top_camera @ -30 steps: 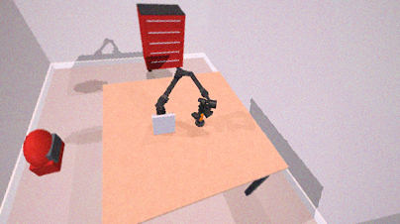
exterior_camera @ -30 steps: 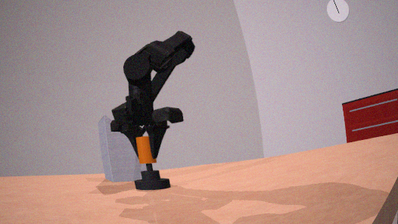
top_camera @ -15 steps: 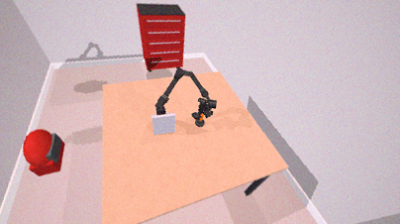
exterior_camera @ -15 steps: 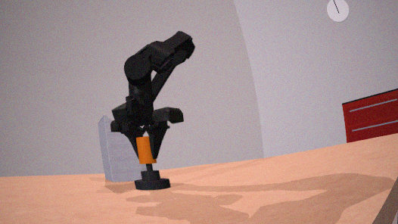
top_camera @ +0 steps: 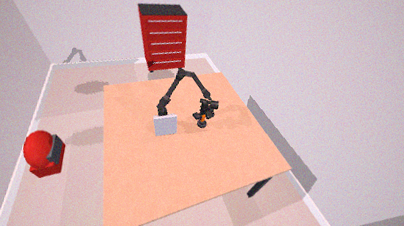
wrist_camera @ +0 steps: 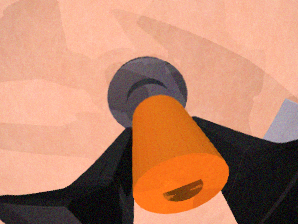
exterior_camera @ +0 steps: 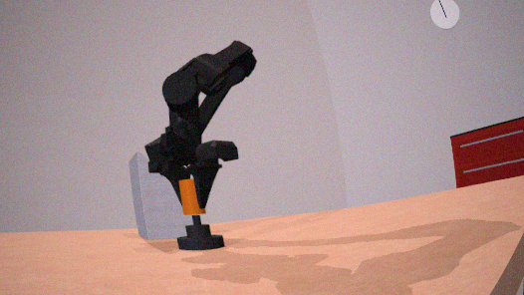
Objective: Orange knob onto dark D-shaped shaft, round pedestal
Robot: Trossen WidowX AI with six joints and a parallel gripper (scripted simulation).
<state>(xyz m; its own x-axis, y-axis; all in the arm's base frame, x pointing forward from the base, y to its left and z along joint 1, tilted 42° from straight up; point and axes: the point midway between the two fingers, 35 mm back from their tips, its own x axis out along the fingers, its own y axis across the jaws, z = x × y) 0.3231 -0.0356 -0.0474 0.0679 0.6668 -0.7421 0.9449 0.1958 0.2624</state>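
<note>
The orange knob is 20 mm above my gripper tip. From my gripper tip the other things lie so: dark pedestal: 40 mm below.
</note>
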